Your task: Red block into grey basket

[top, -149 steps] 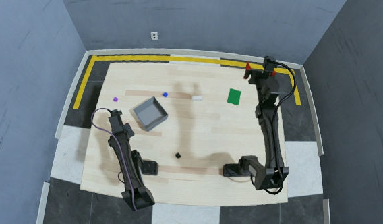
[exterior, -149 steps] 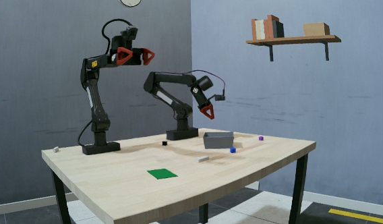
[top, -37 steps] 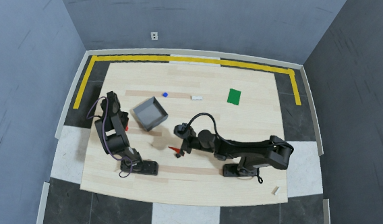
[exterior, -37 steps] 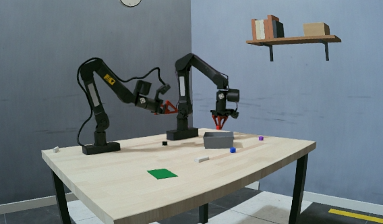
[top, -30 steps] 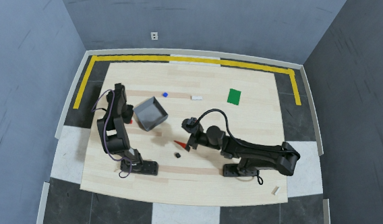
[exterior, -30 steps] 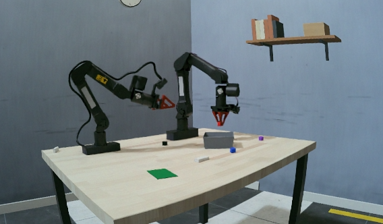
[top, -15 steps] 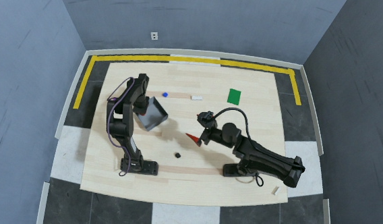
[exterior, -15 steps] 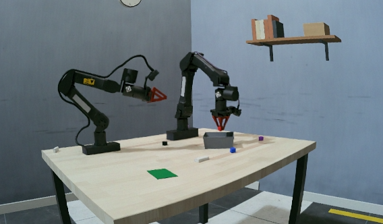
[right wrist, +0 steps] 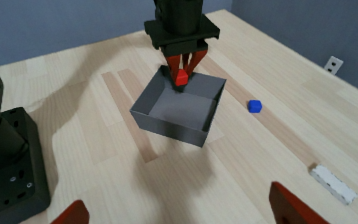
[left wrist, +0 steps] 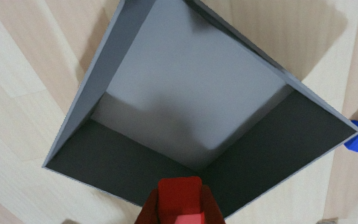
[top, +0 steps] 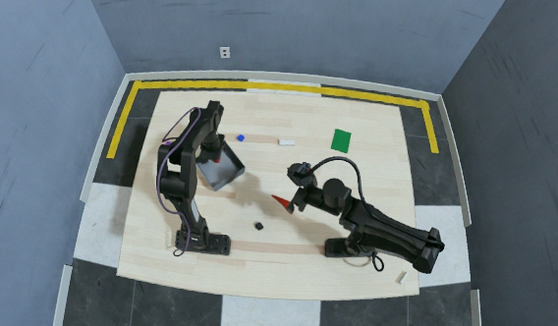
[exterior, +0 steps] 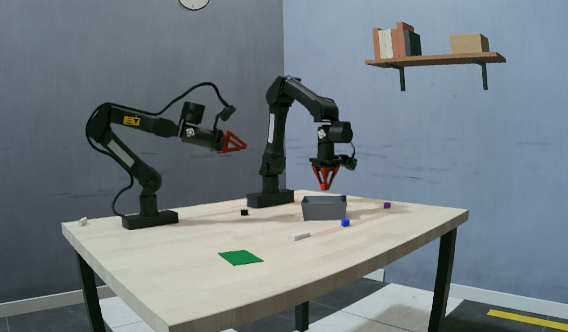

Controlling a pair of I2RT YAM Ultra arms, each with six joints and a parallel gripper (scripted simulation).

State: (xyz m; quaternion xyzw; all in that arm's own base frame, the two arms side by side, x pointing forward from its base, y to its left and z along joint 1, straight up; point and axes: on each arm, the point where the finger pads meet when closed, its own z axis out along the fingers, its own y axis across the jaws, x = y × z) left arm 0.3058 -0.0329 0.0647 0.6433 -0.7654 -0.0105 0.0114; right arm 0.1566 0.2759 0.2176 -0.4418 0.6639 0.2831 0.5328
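The grey basket lies 9 cm below my left hand. The rest, counted from my left hand: red block right at my left hand; then purple block 24 cm to the left, 10 cm ahead, 9 cm below; then blue block 14 cm ahead, 9 cm below, 8 cm to the right.
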